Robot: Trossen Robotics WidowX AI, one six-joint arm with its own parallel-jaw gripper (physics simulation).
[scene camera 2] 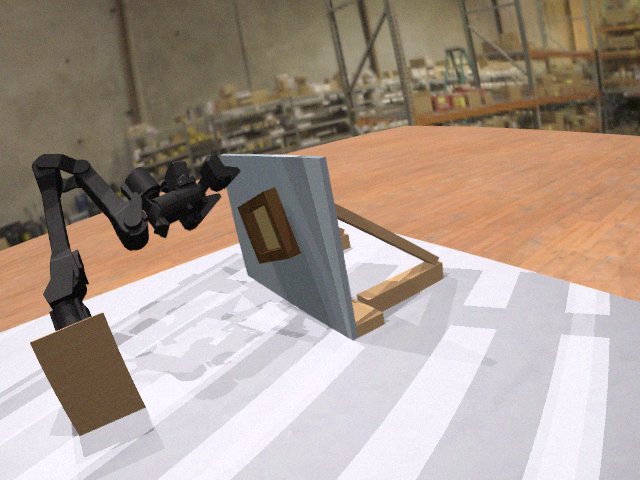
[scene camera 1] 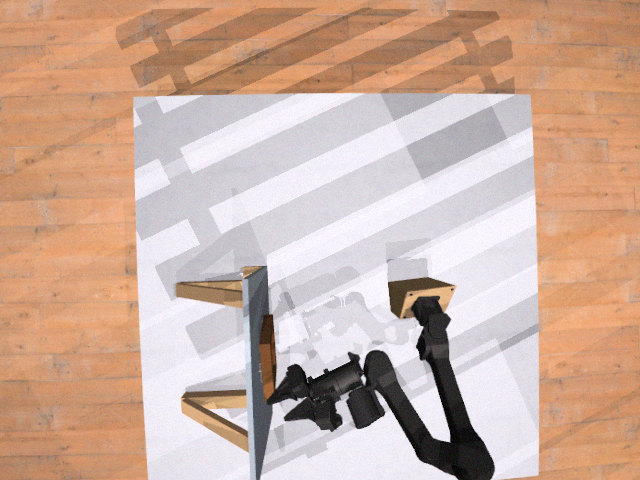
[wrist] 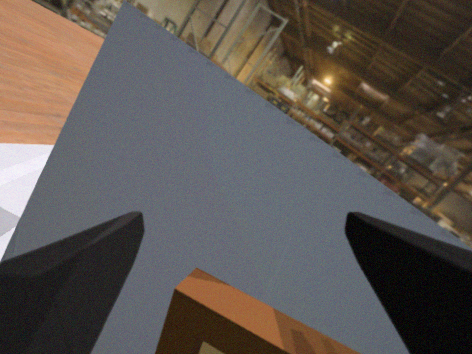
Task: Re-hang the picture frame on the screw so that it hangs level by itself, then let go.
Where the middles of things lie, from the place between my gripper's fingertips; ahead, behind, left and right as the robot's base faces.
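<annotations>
The brown picture frame [scene camera 2: 264, 218] is 90 mm below my hand, 90 mm to the right of it and 30 mm ahead of it. I see the grey wall panel [scene camera 2: 316, 281] 110 mm below my hand, 70 mm to the right and 50 mm ahead, and as for the wooden stand [scene camera 2: 368, 309], that one is 150 mm below my hand, 70 mm to the right of it and 190 mm ahead.
</annotations>
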